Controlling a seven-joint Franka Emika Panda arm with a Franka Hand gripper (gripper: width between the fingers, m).
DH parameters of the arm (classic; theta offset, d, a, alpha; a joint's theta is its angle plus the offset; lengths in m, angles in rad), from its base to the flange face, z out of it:
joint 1: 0 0.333 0 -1.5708
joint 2: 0 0 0 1.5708
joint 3: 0 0.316 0.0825 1.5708
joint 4: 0 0 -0.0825 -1.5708
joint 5: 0 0.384 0 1.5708
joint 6: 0 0 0.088 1.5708
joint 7: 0 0.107 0 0
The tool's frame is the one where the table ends.
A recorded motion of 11 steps. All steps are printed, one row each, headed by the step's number.
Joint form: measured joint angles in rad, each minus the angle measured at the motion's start. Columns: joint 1, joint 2, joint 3, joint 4, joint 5, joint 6, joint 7.
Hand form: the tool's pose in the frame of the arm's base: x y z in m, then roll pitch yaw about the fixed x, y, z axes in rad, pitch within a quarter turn. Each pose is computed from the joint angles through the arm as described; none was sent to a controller.
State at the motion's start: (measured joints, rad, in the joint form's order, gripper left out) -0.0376 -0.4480 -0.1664 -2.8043 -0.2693 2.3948 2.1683
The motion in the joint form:
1: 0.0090 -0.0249 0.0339 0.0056 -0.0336 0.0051 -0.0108
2: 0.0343 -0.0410 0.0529 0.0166 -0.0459 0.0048 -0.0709
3: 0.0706 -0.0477 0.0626 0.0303 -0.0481 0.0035 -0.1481
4: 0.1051 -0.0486 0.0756 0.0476 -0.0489 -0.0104 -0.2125
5: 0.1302 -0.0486 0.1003 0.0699 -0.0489 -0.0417 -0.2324
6: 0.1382 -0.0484 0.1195 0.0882 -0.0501 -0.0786 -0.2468
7: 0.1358 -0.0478 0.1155 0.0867 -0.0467 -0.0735 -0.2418
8: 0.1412 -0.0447 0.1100 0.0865 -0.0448 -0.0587 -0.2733
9: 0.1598 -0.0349 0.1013 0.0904 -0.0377 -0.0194 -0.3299
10: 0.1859 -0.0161 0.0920 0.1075 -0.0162 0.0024 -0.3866
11: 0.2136 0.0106 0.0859 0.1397 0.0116 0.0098 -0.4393
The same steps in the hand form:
1: 0.3573 -0.0559 0.3474 -3.0033 -0.0995 -2.0970
2: 0.3623 -0.0413 0.3584 -2.9775 -0.1141 -1.9908
3: 0.3674 -0.0255 0.3669 -2.9661 -0.1273 -1.8713
4: 0.3717 -0.0094 0.3739 -2.9675 -0.1467 -1.7653
5: 0.3749 0.0071 0.3813 -2.9744 -0.1689 -1.7054
6: 0.3761 0.0152 0.3862 -2.9908 -0.1909 -1.6716
7: 0.3763 0.0132 0.3858 -2.9882 -0.1842 -1.6837
8: 0.3777 0.0140 0.3858 -2.9842 -0.1808 -1.6511
9: 0.3826 0.0198 0.3876 -2.9641 -0.1705 -1.5848
10: 0.3896 0.0278 0.3901 -2.9557 -0.1558 -1.5227
11: 0.3994 0.0375 0.3950 -2.9518 -0.1414 -1.4666

